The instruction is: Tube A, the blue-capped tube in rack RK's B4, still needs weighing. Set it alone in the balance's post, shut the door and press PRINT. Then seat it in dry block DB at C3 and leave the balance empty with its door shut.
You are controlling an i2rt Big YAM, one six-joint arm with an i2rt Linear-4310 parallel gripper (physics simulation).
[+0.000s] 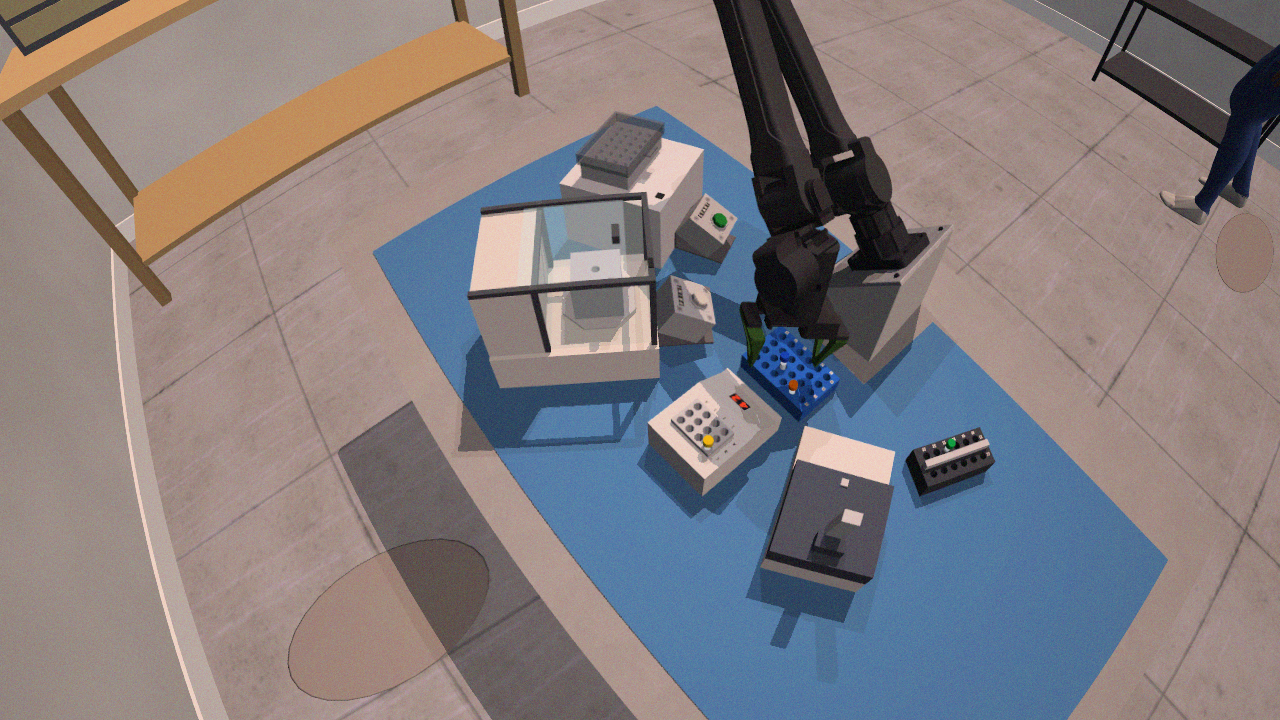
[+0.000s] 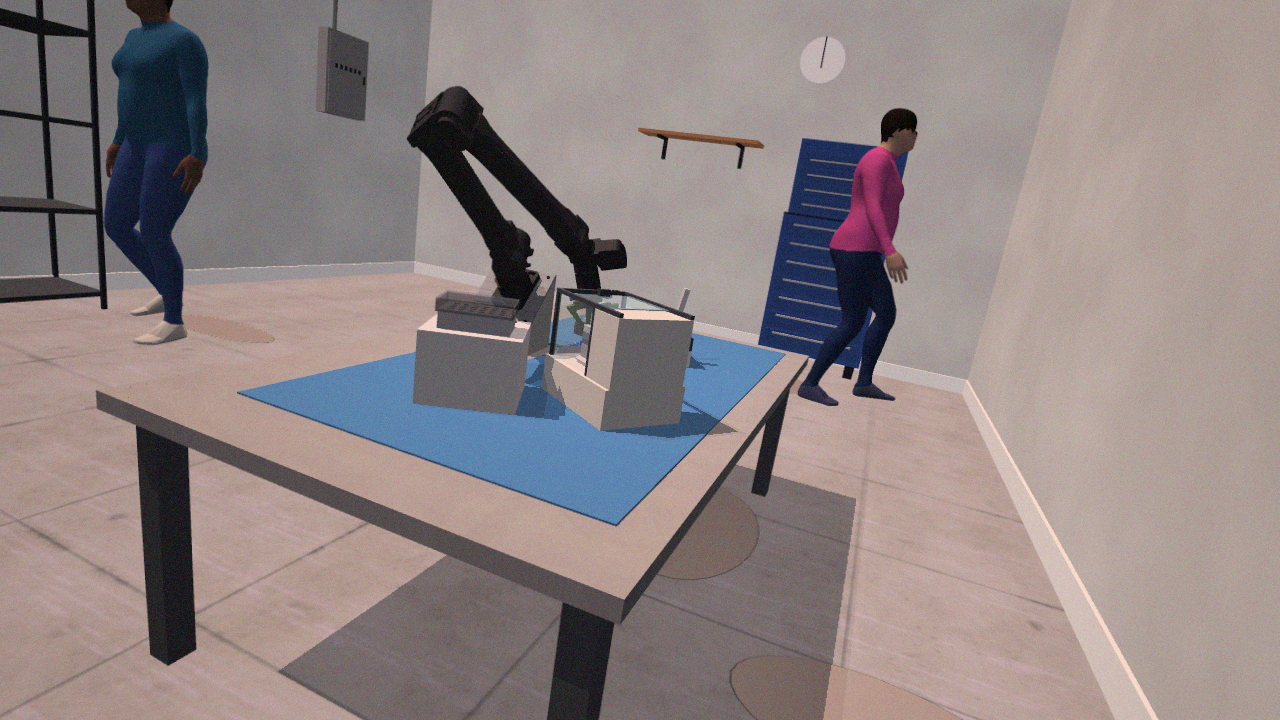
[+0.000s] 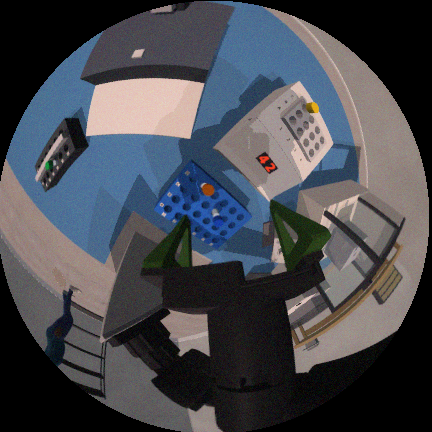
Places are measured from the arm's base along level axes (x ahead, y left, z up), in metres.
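Where they show: gripper, between the fingertips: (image 1: 782, 364) (image 3: 228, 210); arm's base, origin of its link: (image 1: 890, 256) (image 2: 516, 289) (image 3: 135, 324).
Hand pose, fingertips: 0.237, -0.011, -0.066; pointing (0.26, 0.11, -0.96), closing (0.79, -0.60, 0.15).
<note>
Each offset is from my fingertips to the top centre of the thing, as dx, dy, dz. "*": to the spot under its first point.
My gripper (image 1: 785, 360) (image 3: 228, 210) is open and empty, above the blue rack @(-0.034, -0.003, -0.046) (image 1: 776, 391) (image 3: 194, 172). The blue-capped tube @(-0.026, -0.013, -0.021) (image 1: 784, 358) (image 3: 217, 220) stands in the rack, below and between the spread fingers. An orange-capped tube @(-0.004, +0.025, -0.021) (image 1: 793, 385) (image 3: 208, 189) stands near it. The white dry block unit @(+0.117, -0.009, -0.006) (image 1: 666, 431) (image 3: 250, 140) shows 42 and holds a yellow-capped tube @(+0.161, +0.016, +0.011) (image 1: 708, 440) (image 3: 312, 107). The glass-walled balance @(+0.114, -0.252, +0.146) (image 1: 572, 367) (image 2: 644, 367) has a pale post block (image 1: 595, 267) inside with an empty hole; I cannot tell whether its door is open or shut. PRINT lettering is unreadable.
A grey console with a pale button @(+0.001, -0.165, -0.002) (image 1: 699, 299) stands beside the balance, and one with a green button @(* -0.140, -0.259, -0.006) (image 1: 719, 220) behind it. A dark-lidded box @(+0.087, +0.189, +0.026) (image 1: 832, 501) (image 3: 160, 45) and a black rack with a green-capped tube (image 1: 951, 443) (image 3: 49, 165) stand on the other side.
</note>
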